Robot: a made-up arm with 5 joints.
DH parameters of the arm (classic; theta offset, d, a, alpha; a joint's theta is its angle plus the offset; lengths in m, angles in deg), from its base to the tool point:
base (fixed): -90 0.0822 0 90
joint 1: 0 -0.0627 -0.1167 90
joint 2: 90 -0.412 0.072 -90
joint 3: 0 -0.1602 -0.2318 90
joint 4: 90 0.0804 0.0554 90
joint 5: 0 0.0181 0.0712 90
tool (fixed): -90 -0.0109 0 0
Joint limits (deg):
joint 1: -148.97..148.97
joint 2: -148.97..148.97
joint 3: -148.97..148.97
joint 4: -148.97..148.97
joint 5: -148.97..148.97
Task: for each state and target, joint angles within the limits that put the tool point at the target. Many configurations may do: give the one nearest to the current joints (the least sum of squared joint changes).
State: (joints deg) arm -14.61 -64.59 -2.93 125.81 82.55
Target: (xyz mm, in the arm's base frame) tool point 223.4 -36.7 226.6
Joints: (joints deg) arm -27.94 -37.42 31.72 123.14 100.55
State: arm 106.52 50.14 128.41 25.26 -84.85
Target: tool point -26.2 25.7 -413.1
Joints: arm 121.94 87.65 146.68 27.88 -74.75
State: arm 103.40 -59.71 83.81 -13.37 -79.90
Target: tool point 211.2 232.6 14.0
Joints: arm 103.00 -101.76 106.31 -38.95 -94.60
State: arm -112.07 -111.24 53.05 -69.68 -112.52
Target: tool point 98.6 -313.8 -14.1
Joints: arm -146.75 -143.38 54.77 -21.47 -82.01
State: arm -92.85 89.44 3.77 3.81 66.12
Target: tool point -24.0 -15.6 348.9
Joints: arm -57.75 98.50 56.95 -6.29 76.09
